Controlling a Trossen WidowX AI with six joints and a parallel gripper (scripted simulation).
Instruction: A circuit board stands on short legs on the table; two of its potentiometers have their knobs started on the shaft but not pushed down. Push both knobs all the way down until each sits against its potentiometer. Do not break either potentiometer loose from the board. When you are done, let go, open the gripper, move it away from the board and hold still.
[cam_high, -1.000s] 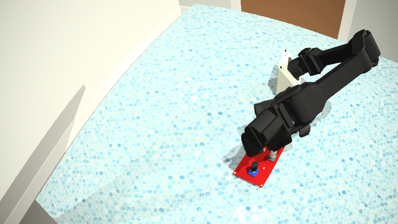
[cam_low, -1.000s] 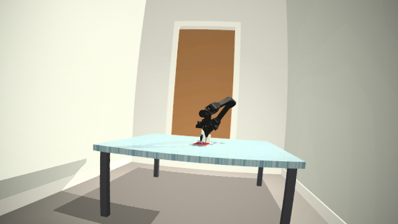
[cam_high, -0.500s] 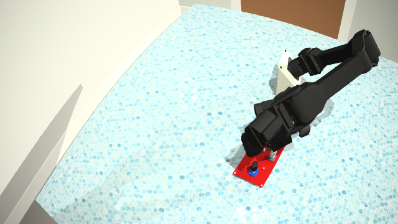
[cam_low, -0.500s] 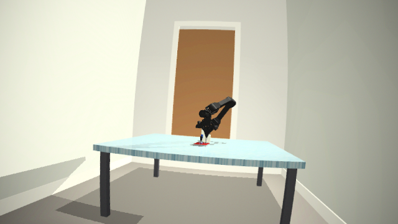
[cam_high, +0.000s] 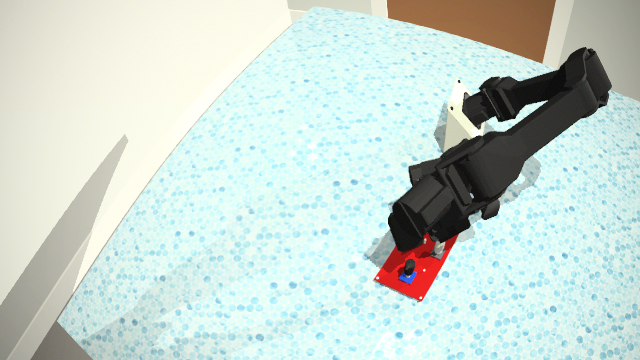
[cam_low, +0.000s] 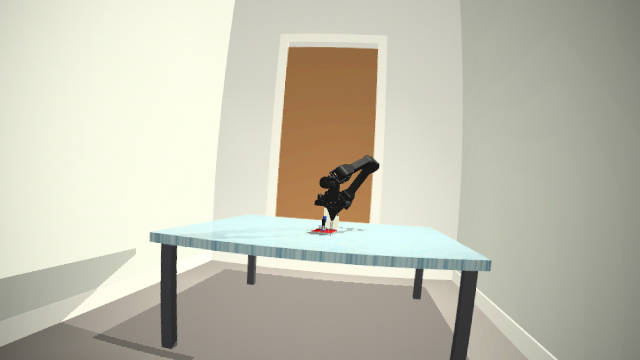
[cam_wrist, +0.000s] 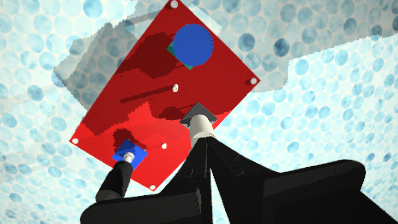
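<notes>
Right now my gripper tip is 20 mm above the cream knob.
</notes>
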